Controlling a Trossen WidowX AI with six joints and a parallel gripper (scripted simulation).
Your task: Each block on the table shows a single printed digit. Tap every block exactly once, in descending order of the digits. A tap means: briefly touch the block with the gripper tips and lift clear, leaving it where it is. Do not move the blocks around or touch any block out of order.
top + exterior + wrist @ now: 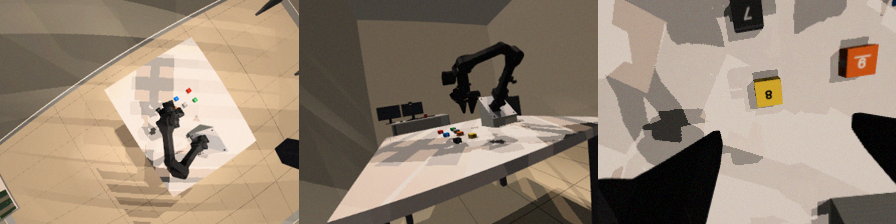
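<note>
My gripper tip is now 20 mm short of the orange block, 110 mm to the left of it and 110 mm above it. The rest, counted from my gripper tip: yellow block 10 mm behind, 110 mm below; then black block 80 mm ahead, 10 mm to the left, 110 mm below; then blue block 80 mm ahead, 160 mm to the right, 110 mm below.
</note>
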